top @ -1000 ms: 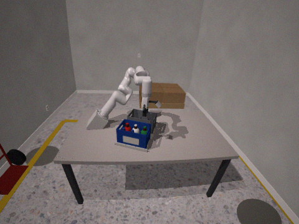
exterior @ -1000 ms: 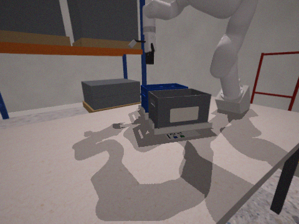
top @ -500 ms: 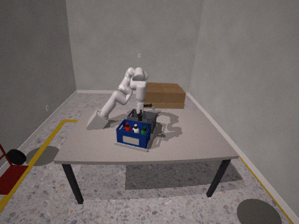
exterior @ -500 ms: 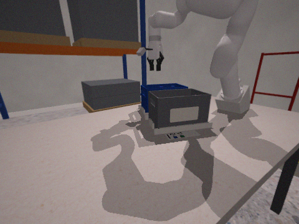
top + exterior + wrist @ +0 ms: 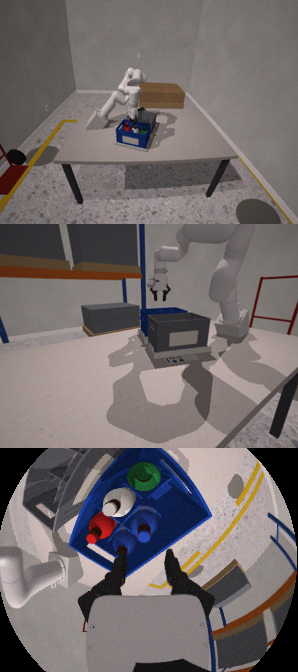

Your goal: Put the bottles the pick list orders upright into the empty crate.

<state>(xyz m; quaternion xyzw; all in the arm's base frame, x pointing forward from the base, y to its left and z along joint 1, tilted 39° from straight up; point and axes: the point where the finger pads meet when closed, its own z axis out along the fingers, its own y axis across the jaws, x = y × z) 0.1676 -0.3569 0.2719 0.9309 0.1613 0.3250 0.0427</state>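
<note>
My gripper is now 10 mm short of the blue crate, 40 mm to the right of it and 160 mm above it. From my hand the other things lie so: red-capped bottle (50 mm behind, 110 mm to the left, 160 mm below); white-capped bottle (30 mm ahead, 80 mm to the left, 160 mm below); green-label bottle (110 mm ahead, 40 mm to the left, 160 mm below).
</note>
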